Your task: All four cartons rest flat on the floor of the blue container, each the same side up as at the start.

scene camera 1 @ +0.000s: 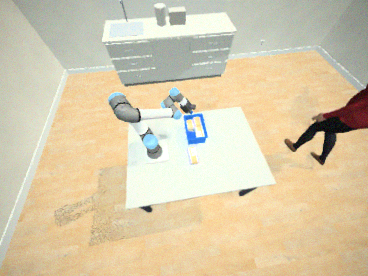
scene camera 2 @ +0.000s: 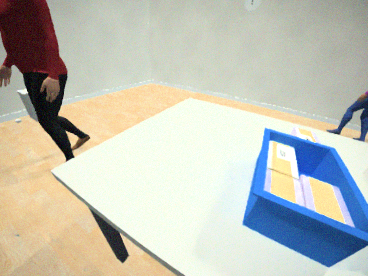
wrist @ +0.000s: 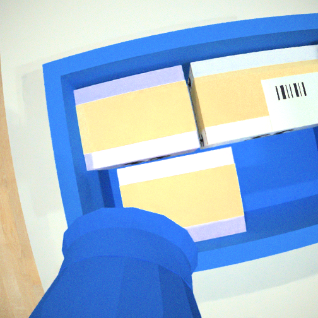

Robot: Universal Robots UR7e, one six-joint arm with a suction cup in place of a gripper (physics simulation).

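Where they show: hand, tool point: [scene camera 1: 191, 112]; arm's base, link origin: [scene camera 1: 154, 152].
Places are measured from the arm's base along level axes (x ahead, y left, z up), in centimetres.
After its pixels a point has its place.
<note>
The blue container [scene camera 1: 196, 141] {y -2.6, x 42.2, z 0.8 cm} [scene camera 2: 300, 235] {y 24.2, x 47.3, z 1.4 cm} [wrist: 56, 130] stands on the table with three cartons inside. A barcoded carton [scene camera 1: 200, 131] {y 4.6, x 49.1, z 5.3 cm} [scene camera 2: 283, 158] {y 5.3, x 47.9, z 5.2 cm} [wrist: 230, 97] lies end to end with a second carton [scene camera 2: 281, 185] {y 16.5, x 51.0, z 5.4 cm} [wrist: 135, 117] along one long wall; its top looks slightly higher. A third carton [scene camera 2: 325, 197] {y 16.7, x 42.0, z 5.4 cm} [wrist: 182, 195] lies beside the second, by the opposite long wall. The fourth carton [scene camera 1: 193, 156] {y -18.2, x 32.8, z 4.0 cm} [scene camera 2: 304, 134] {y -18.6, x 33.5, z 3.7 cm} lies on the table outside the container's short end. My gripper [scene camera 1: 191, 111] [wrist: 130, 220] is open, with no carton on its cup, above the third carton's end of the container, hiding part of that carton.
The white table [scene camera 1: 230, 165] {y -35.2, x 64.4, z -3.8 cm} [scene camera 2: 150, 165] {y 13.2, x 84.8, z -3.8 cm} carries the arm's base [scene camera 1: 154, 151] {y -5.6, x 0.2, z 12.1 cm} to one side of the container. The container's walls rise around the cartons. A person in red [scene camera 1: 350, 112] [scene camera 2: 32, 40] is near the table, and another person's legs [scene camera 2: 352, 117] show behind it.
</note>
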